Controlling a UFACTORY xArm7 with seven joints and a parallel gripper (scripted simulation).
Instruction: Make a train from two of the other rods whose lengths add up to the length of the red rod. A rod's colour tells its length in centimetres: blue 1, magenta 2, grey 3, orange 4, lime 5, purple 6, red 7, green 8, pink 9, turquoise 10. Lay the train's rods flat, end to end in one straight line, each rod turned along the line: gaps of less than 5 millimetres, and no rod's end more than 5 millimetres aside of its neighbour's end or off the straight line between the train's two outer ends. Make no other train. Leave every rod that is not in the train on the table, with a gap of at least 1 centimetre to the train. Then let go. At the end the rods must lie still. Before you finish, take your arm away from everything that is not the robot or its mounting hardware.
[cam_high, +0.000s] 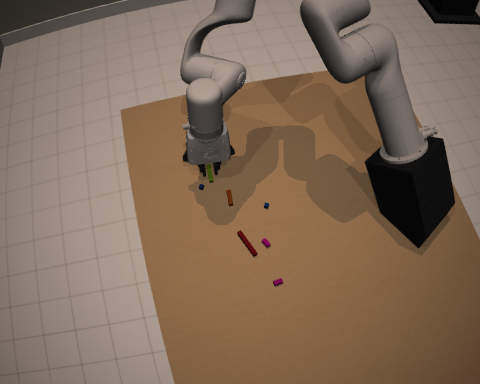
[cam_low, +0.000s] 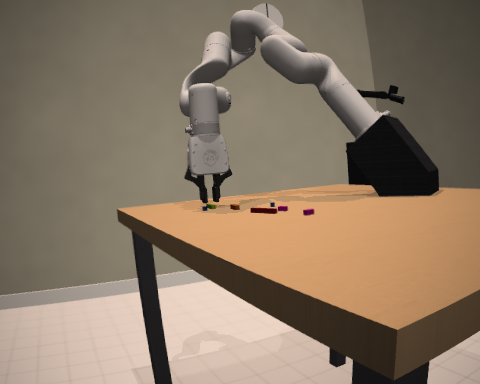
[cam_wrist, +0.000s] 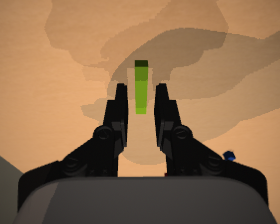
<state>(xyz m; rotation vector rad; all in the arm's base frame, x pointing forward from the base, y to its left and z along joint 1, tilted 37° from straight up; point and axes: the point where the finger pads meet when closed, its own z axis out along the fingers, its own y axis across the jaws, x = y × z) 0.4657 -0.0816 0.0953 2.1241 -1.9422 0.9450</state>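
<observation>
The lime rod lies 30 mm below my hand. Round my hand: orange rod 80 mm to the left, 40 mm behind, 30 mm below; then red rod 210 mm to the left, 50 mm behind, 30 mm below.
</observation>
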